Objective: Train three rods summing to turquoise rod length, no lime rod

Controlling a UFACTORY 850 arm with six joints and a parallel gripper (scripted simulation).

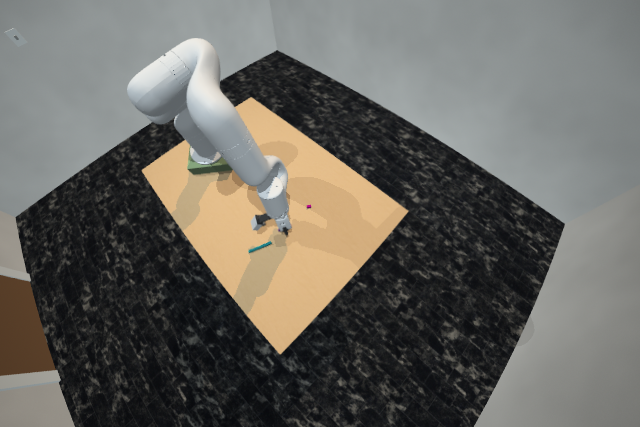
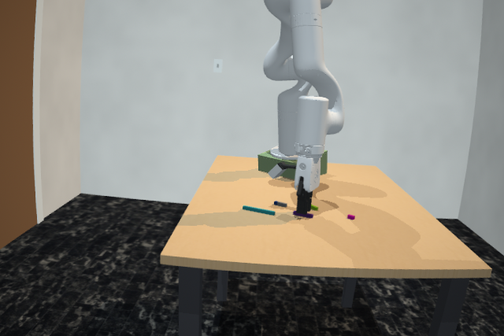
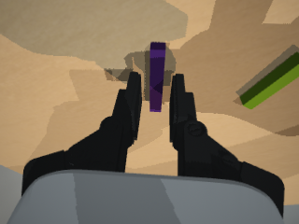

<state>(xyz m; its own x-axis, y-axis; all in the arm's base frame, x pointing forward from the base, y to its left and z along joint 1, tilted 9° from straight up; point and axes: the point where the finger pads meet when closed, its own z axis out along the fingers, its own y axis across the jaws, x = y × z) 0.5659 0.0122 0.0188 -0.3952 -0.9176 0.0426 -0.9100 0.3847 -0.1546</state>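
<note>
Now: the purple rod 30 mm below my hand. The rest, counted from my hand: grey rod 90 mm behind, 60 mm to the right, 30 mm below; lime rod 80 mm behind, 30 mm to the left, 30 mm below; blue rod 100 mm behind, 80 mm to the right, 30 mm below.
</note>
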